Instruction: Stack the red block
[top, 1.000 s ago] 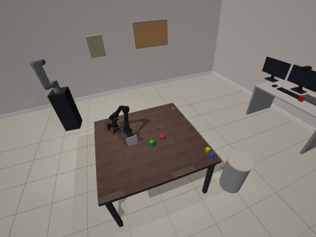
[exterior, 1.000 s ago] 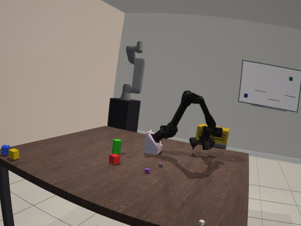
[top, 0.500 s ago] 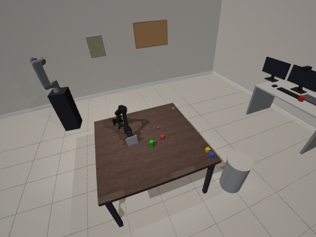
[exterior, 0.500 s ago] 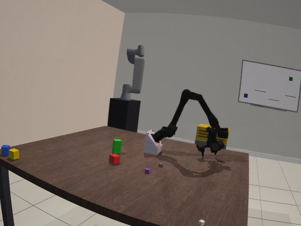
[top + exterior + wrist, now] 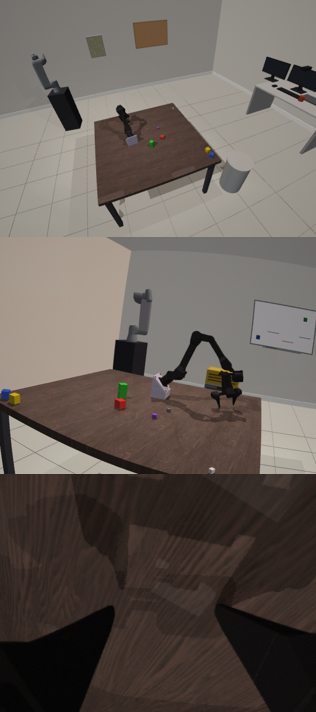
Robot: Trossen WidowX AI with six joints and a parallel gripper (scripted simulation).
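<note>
Right now my gripper tip is 45 cm short of the purple cube and 25 cm to the left of it. Also, from my gripper tip: red block: 45 cm ahead, 45 cm to the right, 1 cm above; yellow block: 90 cm ahead, 80 cm to the right, 1 cm above; grey cube: 31 cm ahead, 24 cm to the right.
</note>
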